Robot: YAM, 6 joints.
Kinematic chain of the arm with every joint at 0, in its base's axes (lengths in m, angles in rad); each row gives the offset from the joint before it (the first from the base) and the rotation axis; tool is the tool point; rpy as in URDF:
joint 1: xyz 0 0 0.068 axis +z
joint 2: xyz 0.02 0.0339 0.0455 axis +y
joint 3: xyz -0.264 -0.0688 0 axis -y
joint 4: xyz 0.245 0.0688 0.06 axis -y
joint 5: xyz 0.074 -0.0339 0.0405 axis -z
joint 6: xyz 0.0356 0 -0.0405 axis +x
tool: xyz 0 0 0 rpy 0 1.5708 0
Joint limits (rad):
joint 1: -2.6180..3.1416
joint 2: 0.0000..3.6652
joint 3: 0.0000..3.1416
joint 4: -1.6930..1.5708
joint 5: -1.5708..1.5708
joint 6: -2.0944..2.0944
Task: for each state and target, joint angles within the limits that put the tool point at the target. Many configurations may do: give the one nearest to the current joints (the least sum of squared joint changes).
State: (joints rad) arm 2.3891 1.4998 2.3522 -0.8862 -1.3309 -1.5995
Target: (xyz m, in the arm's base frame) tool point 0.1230 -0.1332 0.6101
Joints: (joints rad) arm 2.5104 0.8908 2.5877 -0.9344 -1.3785 -1.5995
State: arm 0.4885 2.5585 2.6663 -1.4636 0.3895 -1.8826
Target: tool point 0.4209 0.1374 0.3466
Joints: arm 0.3470 2.3215 2.6764 -1.6058 0.4021 -1.8826
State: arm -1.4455 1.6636 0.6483 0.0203 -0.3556 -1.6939
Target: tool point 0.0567 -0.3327 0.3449
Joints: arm -1.4383 1.4150 1.1160 0.1630 -0.3514 -1.6939
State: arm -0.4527 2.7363 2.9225 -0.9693 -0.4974 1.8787
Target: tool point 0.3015 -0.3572 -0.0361
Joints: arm -0.9028 2.9688 2.3258 -1.3652 -0.4482 1.8787
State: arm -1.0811 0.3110 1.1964 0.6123 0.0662 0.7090
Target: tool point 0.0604 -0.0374 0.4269
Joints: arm -0.6351 0.4111 0.7148 0.4844 -0.1615 0.7090
